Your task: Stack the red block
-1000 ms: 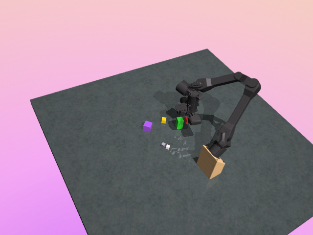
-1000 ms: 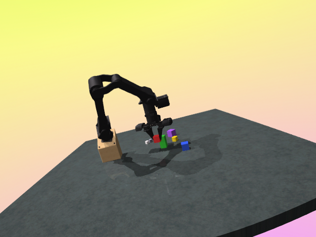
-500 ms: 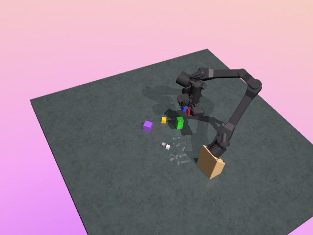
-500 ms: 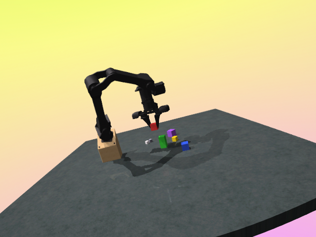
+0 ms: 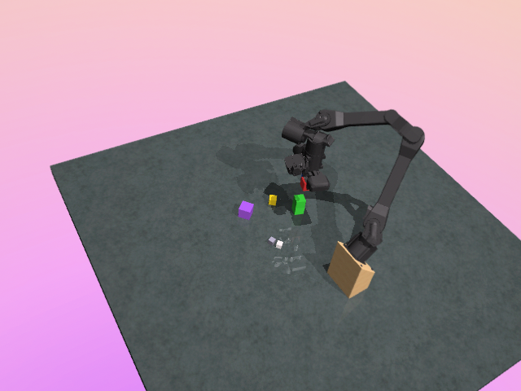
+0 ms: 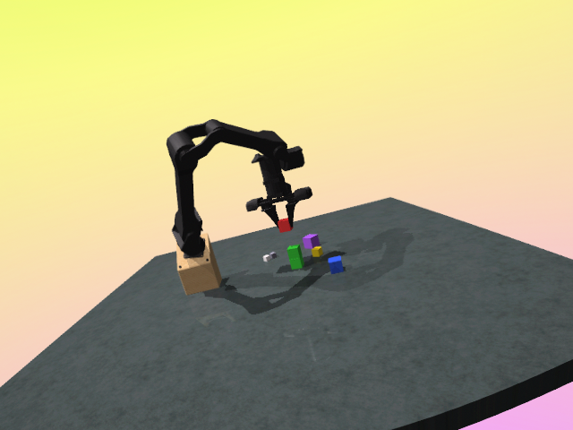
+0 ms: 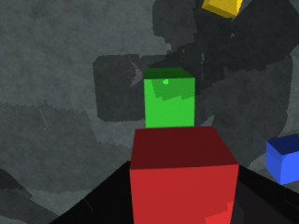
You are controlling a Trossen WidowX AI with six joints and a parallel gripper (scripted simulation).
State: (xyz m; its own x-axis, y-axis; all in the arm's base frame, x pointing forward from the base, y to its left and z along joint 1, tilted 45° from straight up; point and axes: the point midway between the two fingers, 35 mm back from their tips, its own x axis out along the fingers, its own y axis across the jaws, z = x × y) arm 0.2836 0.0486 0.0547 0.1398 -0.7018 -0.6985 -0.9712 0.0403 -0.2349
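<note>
Right now the yellow block is 7 cm ahead of my gripper tip, 7 cm to the left of it and 11 cm below it. The rest, counted from my gripper tip: red block: 1 cm above; then blue block: 11 cm ahead, 9 cm to the right, 11 cm below; then small white block: 11 cm behind, 14 cm to the left, 12 cm below.
</note>
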